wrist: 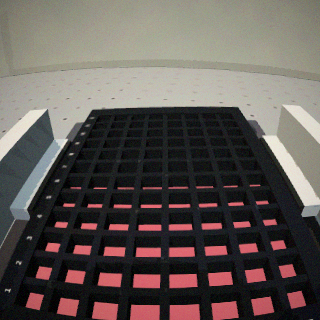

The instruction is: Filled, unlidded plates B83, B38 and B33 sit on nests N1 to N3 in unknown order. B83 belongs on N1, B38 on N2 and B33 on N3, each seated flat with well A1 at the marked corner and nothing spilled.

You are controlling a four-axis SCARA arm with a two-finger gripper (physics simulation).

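Frame: origin at the arm's base, x right, y back, z down, level; millimetres.
Seen in the pictures: gripper, fingertip midpoint: [164, 125].
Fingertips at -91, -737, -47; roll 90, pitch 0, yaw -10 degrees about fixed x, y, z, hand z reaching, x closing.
Offsets run from my fingertips to a thing's top centre, as dx, dy, dz. "pt": to the spot under its first point. Level surfaces: height alone.
A black, unlidded well plate {+4, +25, +6} [164, 250] fills the middle and lower part of the wrist view. Pink liquid shows in its nearer wells; the farther wells look dark inside and their contents are hidden by the walls. Small pale row numbers run along its left rim, with 1 and 2 at the near end. My gripper [164, 125] is shut on the plate, with one pale finger pad against each long side. No plate name is readable, and the marked nest corner does not show.
Dark grey parts {pt +48, -50, +22} [256, 129] of something below the plate show past its far corners and lower sides; I cannot tell which nest, or whether they touch. A pale dotted surface {dz +34} [165, 89] stretches behind, up to a plain greenish-grey wall [160, 30].
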